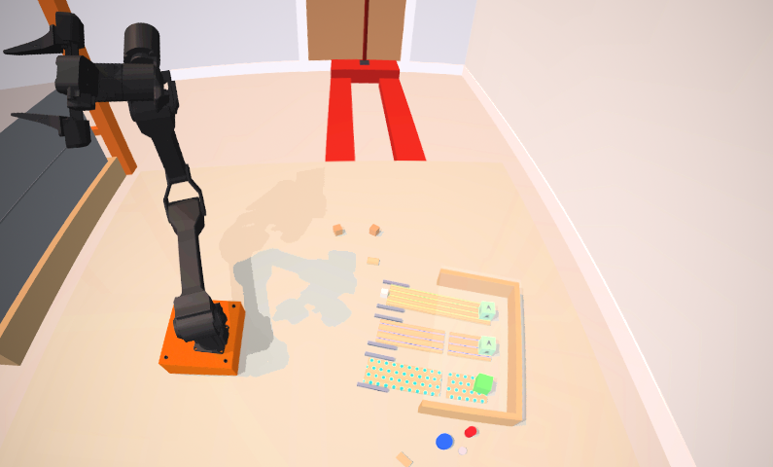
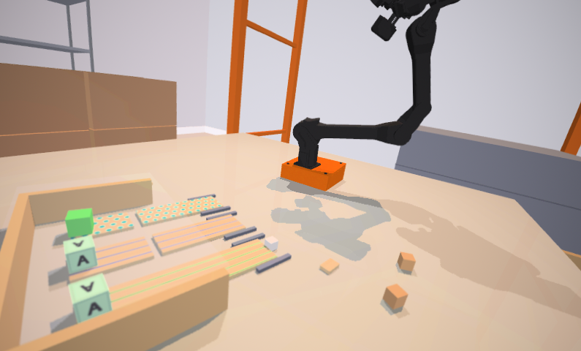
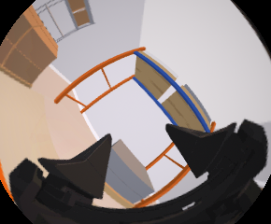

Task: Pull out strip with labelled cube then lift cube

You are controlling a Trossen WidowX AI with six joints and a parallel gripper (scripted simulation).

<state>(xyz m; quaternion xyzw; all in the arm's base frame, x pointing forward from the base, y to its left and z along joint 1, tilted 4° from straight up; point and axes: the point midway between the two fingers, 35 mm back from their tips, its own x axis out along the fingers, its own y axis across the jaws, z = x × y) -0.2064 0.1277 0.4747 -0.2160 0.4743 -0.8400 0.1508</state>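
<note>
Now: gripper tip 560 mm short of the small white cube, 540 mm above it and 40 mm to the right of it. Round my gripper tip: blue disc (660 mm ahead, 540 mm below, 300 mm to the right); flat tile (540 mm below, 540 mm ahead, 140 mm to the left); red piece (710 mm ahead, 540 mm below, 280 mm to the right).
</note>
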